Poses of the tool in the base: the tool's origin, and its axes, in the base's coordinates. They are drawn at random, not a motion.
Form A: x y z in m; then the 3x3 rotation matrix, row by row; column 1 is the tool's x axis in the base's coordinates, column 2 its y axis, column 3 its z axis. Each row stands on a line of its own.
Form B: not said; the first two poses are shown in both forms.
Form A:
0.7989, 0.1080, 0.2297
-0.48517, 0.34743, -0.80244
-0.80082, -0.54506, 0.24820
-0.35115, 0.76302, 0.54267
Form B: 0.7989, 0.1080, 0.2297, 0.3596, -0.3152, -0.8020, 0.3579
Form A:
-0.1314, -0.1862, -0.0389
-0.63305, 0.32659, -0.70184
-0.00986, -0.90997, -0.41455
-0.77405, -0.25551, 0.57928
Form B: -0.1314, -0.1862, -0.0389, 0.4176, 0.1896, -0.8835, 0.0952
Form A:
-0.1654, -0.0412, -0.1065
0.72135, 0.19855, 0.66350
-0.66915, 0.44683, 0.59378
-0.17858, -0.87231, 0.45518
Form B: -0.1654, -0.0412, -0.1065, -0.4526, 0.2600, -0.2679, 0.8098
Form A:
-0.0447, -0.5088, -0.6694
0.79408, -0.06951, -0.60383
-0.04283, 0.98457, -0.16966
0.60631, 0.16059, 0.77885
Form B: -0.0447, -0.5088, -0.6694, 0.0875, -0.3208, 0.0071, 0.9431
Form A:
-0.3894, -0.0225, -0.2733
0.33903, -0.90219, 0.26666
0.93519, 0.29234, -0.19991
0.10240, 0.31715, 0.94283
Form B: -0.3894, -0.0225, -0.2733, 0.1611, 0.0512, 0.5726, 0.8022
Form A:
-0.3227, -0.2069, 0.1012
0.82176, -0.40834, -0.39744
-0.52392, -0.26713, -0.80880
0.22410, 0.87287, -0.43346
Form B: -0.3227, -0.2069, 0.1012, 0.7941, -0.2935, -0.0546, 0.5294
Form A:
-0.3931, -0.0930, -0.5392
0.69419, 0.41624, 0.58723
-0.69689, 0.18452, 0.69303
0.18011, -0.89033, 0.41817
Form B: -0.3931, -0.0930, -0.5392, -0.5224, 0.1343, -0.3672, 0.7578
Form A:
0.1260, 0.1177, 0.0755
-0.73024, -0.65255, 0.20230
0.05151, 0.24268, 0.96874
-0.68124, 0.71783, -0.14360
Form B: 0.1260, 0.1177, 0.0755, -0.2066, 0.7274, 0.5796, 0.3037
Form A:
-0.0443, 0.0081, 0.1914
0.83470, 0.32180, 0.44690
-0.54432, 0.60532, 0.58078
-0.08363, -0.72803, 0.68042
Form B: -0.0443, 0.0081, 0.1914, -0.3705, 0.1502, -0.2452, 0.8832
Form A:
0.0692, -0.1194, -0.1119
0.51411, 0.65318, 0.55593
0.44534, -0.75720, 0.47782
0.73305, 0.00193, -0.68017
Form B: 0.0692, -0.1194, -0.1119, -0.8590, -0.3197, -0.3751, 0.1385
